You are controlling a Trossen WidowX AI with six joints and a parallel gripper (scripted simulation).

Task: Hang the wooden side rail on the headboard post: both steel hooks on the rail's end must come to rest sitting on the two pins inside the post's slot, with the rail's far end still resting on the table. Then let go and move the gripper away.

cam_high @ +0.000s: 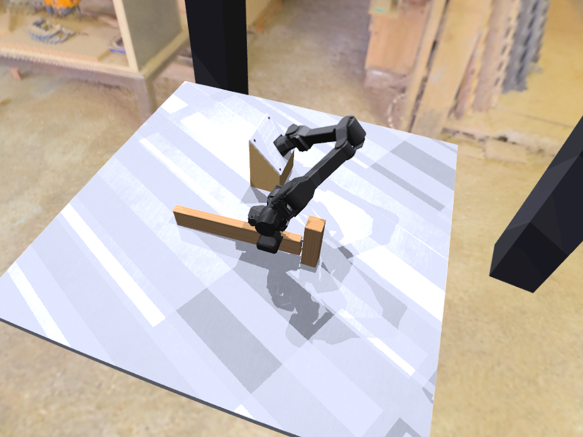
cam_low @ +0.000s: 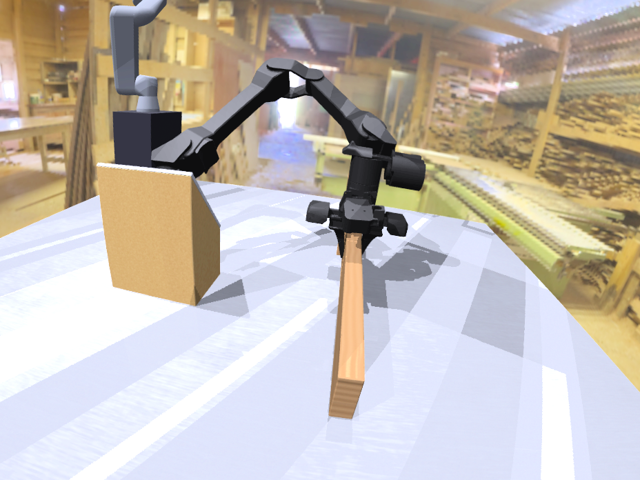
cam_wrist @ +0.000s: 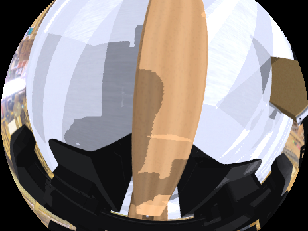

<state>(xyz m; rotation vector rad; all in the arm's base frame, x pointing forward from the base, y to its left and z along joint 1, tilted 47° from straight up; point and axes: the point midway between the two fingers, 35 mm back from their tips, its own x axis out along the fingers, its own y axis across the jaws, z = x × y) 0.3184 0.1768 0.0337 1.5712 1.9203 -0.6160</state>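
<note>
The headboard post lies 2 cm behind my gripper tip, 11 cm to the left of it and 4 cm above it.
</note>
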